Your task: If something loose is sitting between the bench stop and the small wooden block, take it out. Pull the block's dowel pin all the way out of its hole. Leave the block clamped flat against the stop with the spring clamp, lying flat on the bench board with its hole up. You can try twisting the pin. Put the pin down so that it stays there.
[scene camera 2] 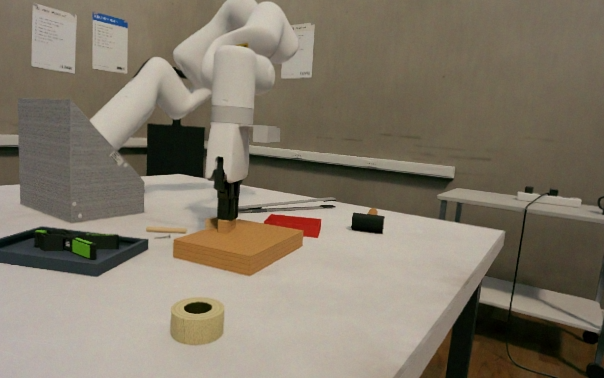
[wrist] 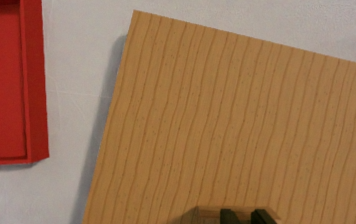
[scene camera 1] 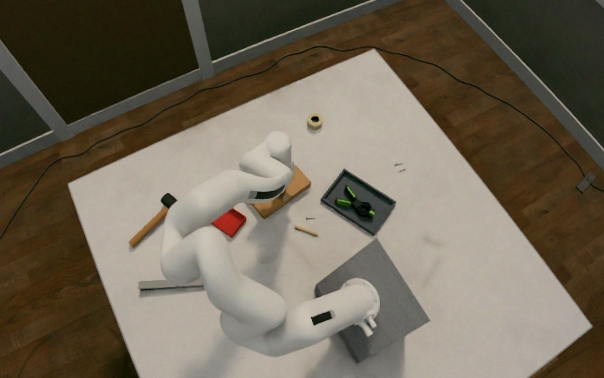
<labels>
A bench stop shows in scene camera 2, in the wrist view and in scene camera 1 (299, 183). The same spot on the bench stop: (wrist: 199, 116) is (scene camera 2: 264, 231).
</labels>
